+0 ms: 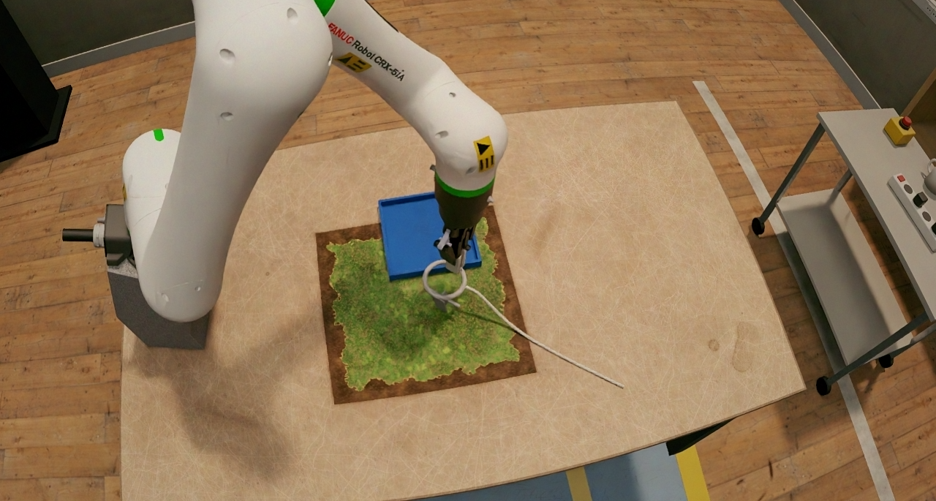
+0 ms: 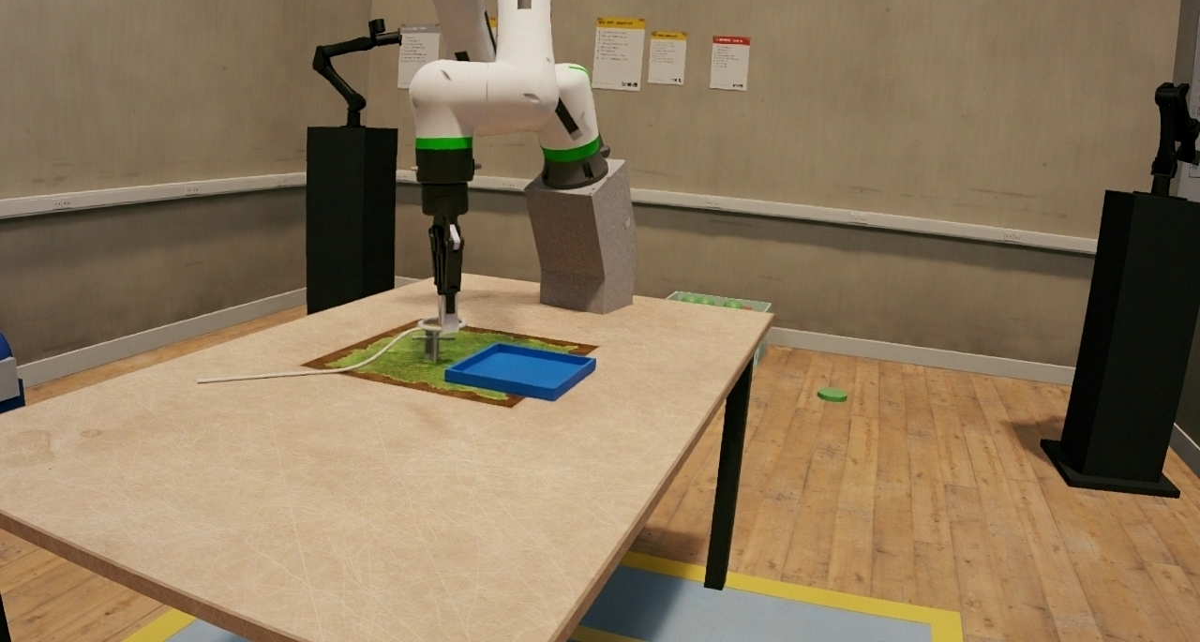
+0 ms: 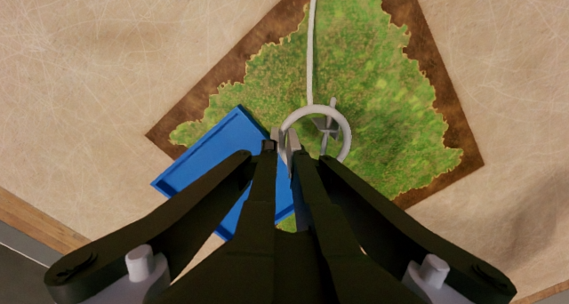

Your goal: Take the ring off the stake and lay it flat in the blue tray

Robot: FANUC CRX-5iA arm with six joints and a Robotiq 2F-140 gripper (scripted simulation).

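The blue tray is 130 mm to the left of my hand, 90 mm below it and 30 mm behind it. The rest, counted from my hand: grey T-topped stake (70 mm below, 50 mm to the right, 40 mm behind); white ring (30 mm below, 30 mm behind, 20 mm to the right); mat (110 mm below, 80 mm behind, 20 mm to the right).
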